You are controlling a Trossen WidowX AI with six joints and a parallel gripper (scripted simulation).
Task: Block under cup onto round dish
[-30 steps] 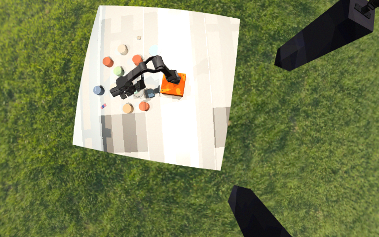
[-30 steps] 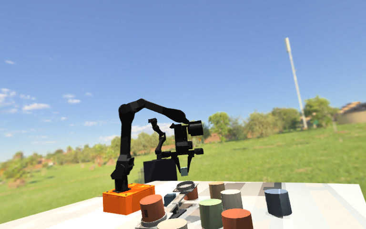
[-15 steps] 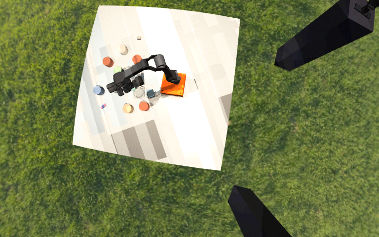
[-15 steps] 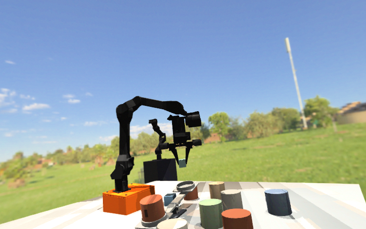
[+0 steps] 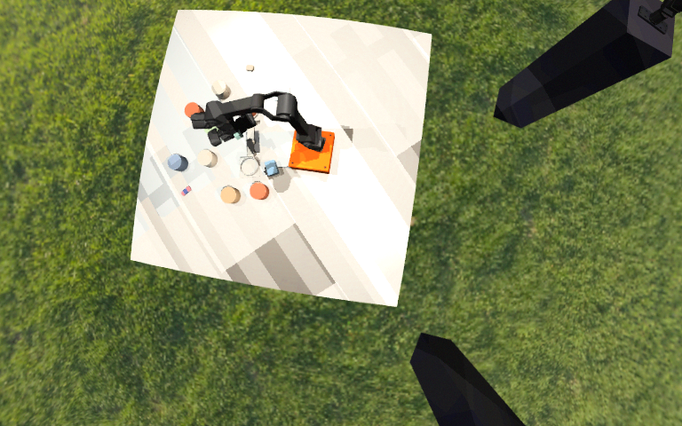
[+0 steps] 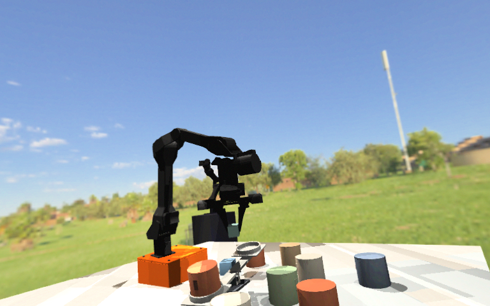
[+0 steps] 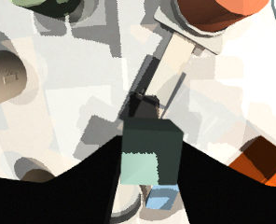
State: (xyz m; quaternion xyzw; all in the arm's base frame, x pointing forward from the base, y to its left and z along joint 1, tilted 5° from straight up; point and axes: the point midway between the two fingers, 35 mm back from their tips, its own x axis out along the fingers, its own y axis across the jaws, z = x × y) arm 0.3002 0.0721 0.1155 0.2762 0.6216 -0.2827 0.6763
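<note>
My gripper tip is now 27 cm to the left of the pale blue round dish, 14 cm above it and 5 cm past it. Round my gripper tip: small balance 11 cm below, 1 cm to the right, 1 cm behind; mint-green block 1 cm above; green cup 19 cm ahead, 11 cm below, 1 cm to the right.
</note>
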